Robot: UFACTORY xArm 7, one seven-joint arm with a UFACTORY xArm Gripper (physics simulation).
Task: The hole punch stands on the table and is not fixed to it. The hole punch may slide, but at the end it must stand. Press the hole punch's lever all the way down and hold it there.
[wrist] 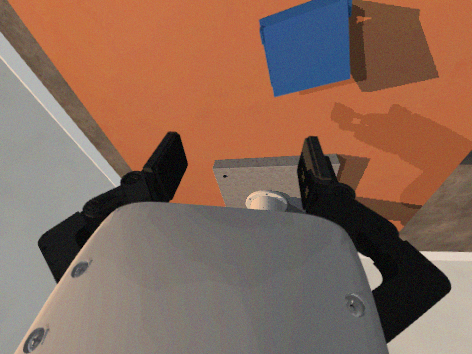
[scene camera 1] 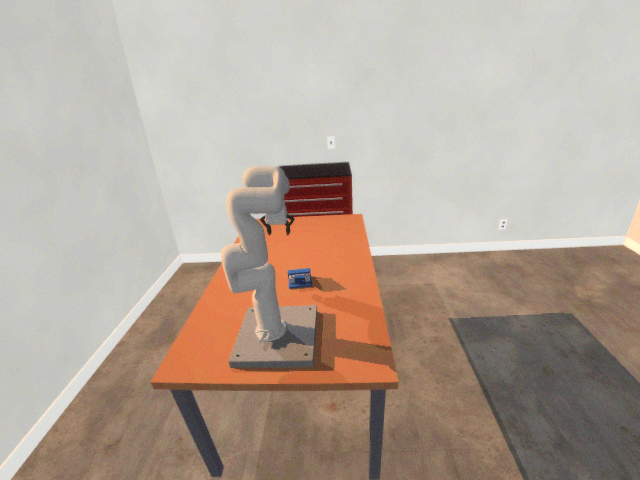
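Seen in the pictures: gripper, between the fingertips: (wrist: 240, 150) (scene camera 1: 279, 234); arm's base, origin of its link: (wrist: 266, 202) (scene camera 1: 271, 330).
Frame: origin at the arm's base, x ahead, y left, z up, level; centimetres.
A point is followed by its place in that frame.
The small blue hole punch (scene camera 1: 299, 279) @(y -3.2, x 41.0, z -2.4 cm) (wrist: 307, 50) @(y -3.6, x 40.9, z 3.2 cm) stands on the orange table (scene camera 1: 330, 242) @(y -14.3, x 86.2, z -3.6 cm) (wrist: 200, 65) @(y 14.5, x 37.6, z -3.6 cm), a little beyond the robot's base. In the wrist view its broad blue top shows at the upper right of the middle, cut by the frame's top edge. In the scene view a blue bar shows along its far side, above the grey and blue body; the lever's exact angle is too small to tell. My gripper (scene camera 1: 278, 232) @(y 3.9, x 39.3, z 24.6 cm) (wrist: 240, 150) @(y 3.9, x 39.3, z 24.6 cm) is open and empty, high above the table and apart from the hole punch.
The grey base plate (scene camera 1: 297, 356) @(y -13.8, x -12.8, z -0.1 cm) (wrist: 235, 175) @(y 8.9, x 11.7, z 0.1 cm) carries the arm at the table's near end. A red drawer cabinet (scene camera 1: 323, 193) stands behind the table's far end. The shadows of the hole punch and arm fall to the right on the table. A dark mat (scene camera 1: 542, 372) lies on the floor at the right.
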